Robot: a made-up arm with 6 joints. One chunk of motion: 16 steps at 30 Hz.
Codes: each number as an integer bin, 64 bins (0 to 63) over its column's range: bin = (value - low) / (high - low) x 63, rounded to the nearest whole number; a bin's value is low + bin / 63 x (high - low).
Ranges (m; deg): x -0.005..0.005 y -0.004..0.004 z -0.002..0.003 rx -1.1..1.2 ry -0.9..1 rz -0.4..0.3
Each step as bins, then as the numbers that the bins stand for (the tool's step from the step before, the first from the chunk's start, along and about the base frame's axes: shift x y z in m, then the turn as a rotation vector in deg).
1 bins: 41 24 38 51 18 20
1 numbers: 0.00151 -0.00095 0.00102 0.762 -0.357 -0.178
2 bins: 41 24 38 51 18 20
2 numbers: 0.00151 -0.00095 0.00102 0.762 -0.357 -0.178
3 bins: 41 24 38 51 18 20
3 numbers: 0.00151 -0.00095 0.00102 0.762 -0.357 -0.178
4 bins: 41 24 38 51 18 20
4 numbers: 0.00151 -0.00095 0.00102 0.762 -0.357 -0.178
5 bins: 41 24 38 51 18 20
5 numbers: 0.00151 -0.00095 0.00102 0.762 -0.357 -0.178
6 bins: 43 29 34 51 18 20
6 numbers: 0.00183 -0.00032 0.00070 0.762 -0.357 -0.178
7 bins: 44 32 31 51 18 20
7 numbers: 0.00198 0.00006 0.00046 0.762 -0.357 -0.178
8 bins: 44 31 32 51 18 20
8 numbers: 0.00198 -0.00006 0.00054 0.762 -0.357 -0.178
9 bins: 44 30 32 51 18 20
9 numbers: 0.00198 -0.00019 0.00054 0.762 -0.357 -0.178
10 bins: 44 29 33 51 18 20
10 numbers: 0.00198 -0.00032 0.00062 0.762 -0.357 -0.178
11 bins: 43 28 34 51 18 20
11 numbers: 0.00183 -0.00044 0.00070 0.762 -0.357 -0.178
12 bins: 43 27 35 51 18 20
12 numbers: 0.00183 -0.00057 0.00078 0.762 -0.357 -0.178
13 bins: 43 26 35 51 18 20
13 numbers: 0.00183 -0.00070 0.00078 0.762 -0.357 -0.178
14 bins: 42 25 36 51 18 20
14 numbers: 0.00167 -0.00083 0.00086 0.762 -0.357 -0.178
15 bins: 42 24 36 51 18 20
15 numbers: 0.00167 -0.00095 0.00086 0.762 -0.357 -0.178
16 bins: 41 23 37 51 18 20
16 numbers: 0.00151 -0.00108 0.00094 0.762 -0.357 -0.178
